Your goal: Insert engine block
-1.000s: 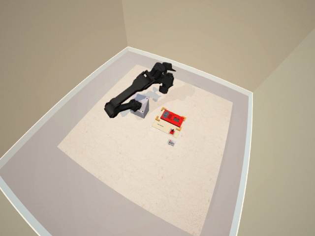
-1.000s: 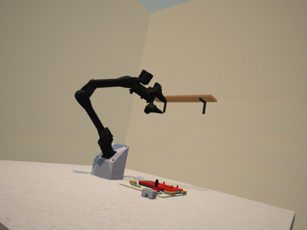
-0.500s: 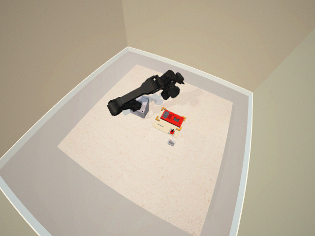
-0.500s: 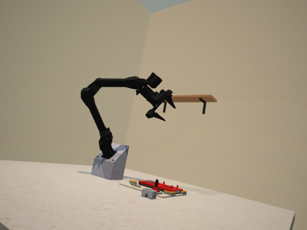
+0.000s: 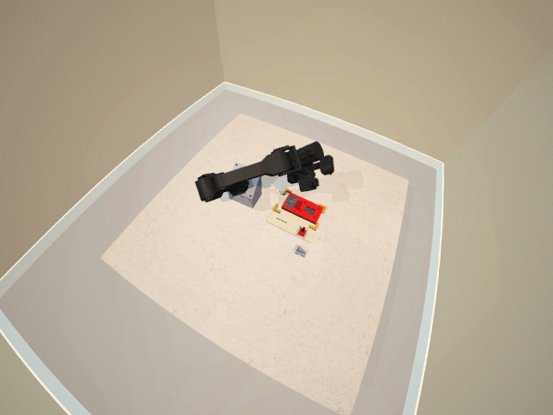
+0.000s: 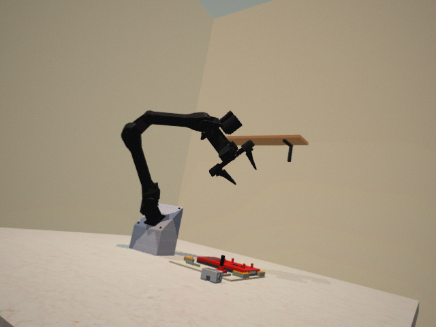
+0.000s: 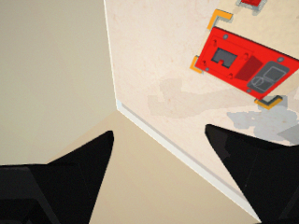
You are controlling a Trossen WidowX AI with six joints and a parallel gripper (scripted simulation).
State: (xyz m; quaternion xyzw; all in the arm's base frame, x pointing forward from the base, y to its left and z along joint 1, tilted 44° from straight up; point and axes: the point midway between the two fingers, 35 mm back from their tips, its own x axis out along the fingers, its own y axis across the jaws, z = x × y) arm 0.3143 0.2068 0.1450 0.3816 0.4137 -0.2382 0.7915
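Now: the grey engine block 32 cm below my gripper tip, 20 cm to the right of it and 6 cm ahead of it. Also, from my gripper tip: black peg 30 cm below, 9 cm to the right, 2 cm ahead.
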